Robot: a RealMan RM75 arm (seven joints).
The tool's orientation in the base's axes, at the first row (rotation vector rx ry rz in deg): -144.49, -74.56, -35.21
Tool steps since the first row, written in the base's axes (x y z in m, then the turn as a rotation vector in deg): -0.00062, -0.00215, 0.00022, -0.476, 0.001, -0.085; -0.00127, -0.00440, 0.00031, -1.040, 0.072, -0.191; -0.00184, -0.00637, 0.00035, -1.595, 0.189, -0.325; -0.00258, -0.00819, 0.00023, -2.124, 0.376, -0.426; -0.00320, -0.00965, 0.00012, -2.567, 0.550, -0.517; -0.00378, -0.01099, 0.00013, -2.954, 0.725, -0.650; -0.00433, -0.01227, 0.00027, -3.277, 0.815, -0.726
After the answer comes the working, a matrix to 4 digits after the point.
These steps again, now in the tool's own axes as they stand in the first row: -0.00176, 0.00073, -0.00120, -0.285, -0.388, -0.047; -0.00367, 0.00149, -0.00232, -0.574, -0.888, -0.070; -0.00536, 0.00216, -0.00328, -0.839, -1.407, -0.048; -0.00710, 0.00260, -0.00407, -1.025, -1.945, -0.022; -0.00852, 0.00294, -0.00471, -1.171, -2.406, 0.013; -0.00977, 0.00324, -0.00539, -1.307, -2.821, 0.100; -0.01091, 0.00352, -0.00616, -1.445, -3.135, 0.119
The tool's axes in the first row as the columns of a matrix, in the base's axes (rounded; the answer above uses it unrounded):
0.5156, 0.8174, 0.2568
0.7176, -0.5757, 0.3918
0.4681, -0.0178, -0.8835

